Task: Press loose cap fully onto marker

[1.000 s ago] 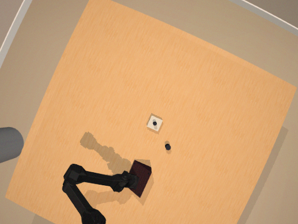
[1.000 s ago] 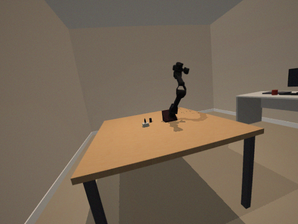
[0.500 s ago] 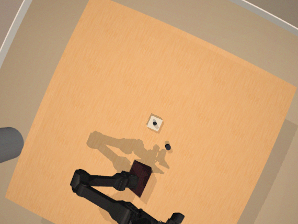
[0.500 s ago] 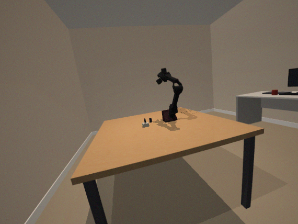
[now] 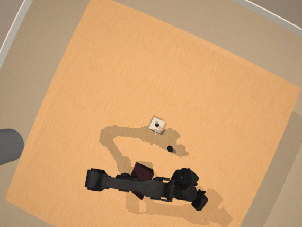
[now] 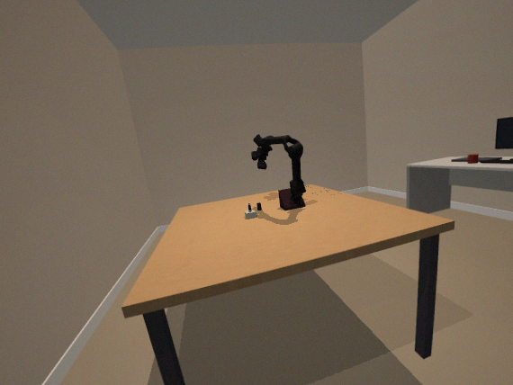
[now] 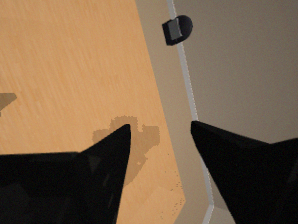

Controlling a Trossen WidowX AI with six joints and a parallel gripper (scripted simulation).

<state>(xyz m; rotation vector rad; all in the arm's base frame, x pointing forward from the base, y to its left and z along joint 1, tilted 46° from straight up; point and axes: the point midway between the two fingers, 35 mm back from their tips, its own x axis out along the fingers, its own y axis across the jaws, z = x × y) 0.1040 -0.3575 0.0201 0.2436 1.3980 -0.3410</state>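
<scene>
Right now my gripper tip is 9 cm short of the dark cap, 14 cm to the right of it and 27 cm above it. From my gripper tip the other things lie so: holder block: 19 cm ahead, 25 cm to the left, 28 cm below.
</scene>
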